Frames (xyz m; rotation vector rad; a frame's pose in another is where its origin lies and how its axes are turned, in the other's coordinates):
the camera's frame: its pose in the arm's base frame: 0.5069 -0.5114 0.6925 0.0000 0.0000 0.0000
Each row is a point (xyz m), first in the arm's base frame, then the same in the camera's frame.
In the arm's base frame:
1: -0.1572 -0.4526 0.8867
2: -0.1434 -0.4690 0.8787
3: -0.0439 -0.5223 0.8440
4: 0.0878 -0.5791 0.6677
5: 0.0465 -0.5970 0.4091
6: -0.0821 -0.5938 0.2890
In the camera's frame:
1: -0.6641 0.0588 0.1942
2: -0.6503 0.0424 0.1862
3: -0.5508 -0.0109 0.1515
4: -0.4191 -0.0677 -0.0248
5: -0.4604 -0.0856 -0.2834
6: -0.5890 -0.0824 -0.4035

